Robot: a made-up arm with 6 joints.
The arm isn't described. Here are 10 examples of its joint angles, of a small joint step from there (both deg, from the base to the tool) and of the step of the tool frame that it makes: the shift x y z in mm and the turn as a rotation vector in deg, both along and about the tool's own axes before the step.
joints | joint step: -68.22 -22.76 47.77 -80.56 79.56 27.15 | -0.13 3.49 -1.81 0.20 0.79 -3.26
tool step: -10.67 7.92 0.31 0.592 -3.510 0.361
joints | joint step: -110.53 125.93 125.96 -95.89 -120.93 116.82 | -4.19 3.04 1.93 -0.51 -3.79 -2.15
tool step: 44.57 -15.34 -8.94 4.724 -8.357 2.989
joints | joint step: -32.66 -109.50 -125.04 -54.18 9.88 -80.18 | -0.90 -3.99 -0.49 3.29 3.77 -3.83
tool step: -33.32 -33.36 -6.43 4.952 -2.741 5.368
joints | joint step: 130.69 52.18 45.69 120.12 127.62 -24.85 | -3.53 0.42 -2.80 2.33 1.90 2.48
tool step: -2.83 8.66 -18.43 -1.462 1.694 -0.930
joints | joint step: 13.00 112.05 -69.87 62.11 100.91 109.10 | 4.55 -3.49 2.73 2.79 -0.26 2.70
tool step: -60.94 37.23 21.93 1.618 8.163 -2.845
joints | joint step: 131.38 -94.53 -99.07 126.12 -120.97 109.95 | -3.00 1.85 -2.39 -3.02 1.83 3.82
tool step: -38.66 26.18 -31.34 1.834 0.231 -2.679
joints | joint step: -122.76 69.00 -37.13 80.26 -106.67 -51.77 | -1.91 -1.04 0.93 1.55 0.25 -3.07
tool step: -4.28 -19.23 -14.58 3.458 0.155 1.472
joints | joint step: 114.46 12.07 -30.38 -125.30 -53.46 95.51 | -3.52 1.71 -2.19 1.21 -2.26 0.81
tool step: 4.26 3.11 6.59 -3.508 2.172 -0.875
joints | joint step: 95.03 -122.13 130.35 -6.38 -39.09 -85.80 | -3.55 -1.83 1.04 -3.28 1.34 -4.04
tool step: -24.18 -39.23 -15.82 3.104 -2.381 2.394
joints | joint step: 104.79 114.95 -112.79 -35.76 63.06 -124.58 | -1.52 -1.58 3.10 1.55 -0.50 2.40
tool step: -8.64 16.21 -34.47 -3.989 -3.345 -0.469
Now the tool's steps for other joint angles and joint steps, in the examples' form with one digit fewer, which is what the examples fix.
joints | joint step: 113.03 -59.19 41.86 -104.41 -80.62 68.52 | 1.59 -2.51 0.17 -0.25 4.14 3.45
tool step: -12.9 12.4 8.5 -5.53 -4.66 -3.28
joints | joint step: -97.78 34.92 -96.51 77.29 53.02 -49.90 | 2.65 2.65 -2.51 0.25 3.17 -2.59
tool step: 9.7 -32.0 -5.3 3.18 -0.36 0.63
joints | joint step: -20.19 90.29 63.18 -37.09 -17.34 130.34 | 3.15 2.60 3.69 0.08 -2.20 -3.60
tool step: -4.4 -22.8 -6.2 4.73 -1.12 5.27
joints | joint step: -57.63 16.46 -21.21 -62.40 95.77 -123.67 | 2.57 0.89 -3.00 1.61 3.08 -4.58
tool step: -46.5 -50.5 -7.6 5.02 0.91 6.79
